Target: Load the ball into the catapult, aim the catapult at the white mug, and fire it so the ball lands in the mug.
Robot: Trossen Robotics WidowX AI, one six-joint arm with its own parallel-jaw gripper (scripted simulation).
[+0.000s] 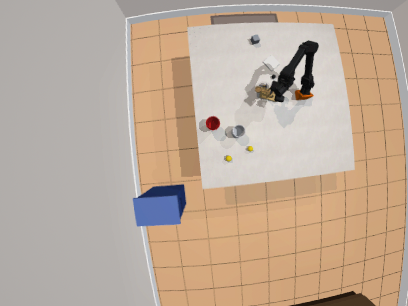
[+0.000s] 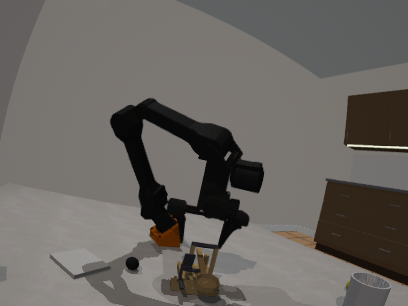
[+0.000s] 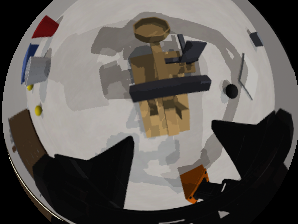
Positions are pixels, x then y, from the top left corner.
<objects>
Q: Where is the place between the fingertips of the gripper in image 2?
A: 200,246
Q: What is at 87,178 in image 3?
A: The gripper.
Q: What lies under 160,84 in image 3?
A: A wooden catapult.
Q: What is the gripper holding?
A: Nothing.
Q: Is the gripper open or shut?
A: Open.
</objects>
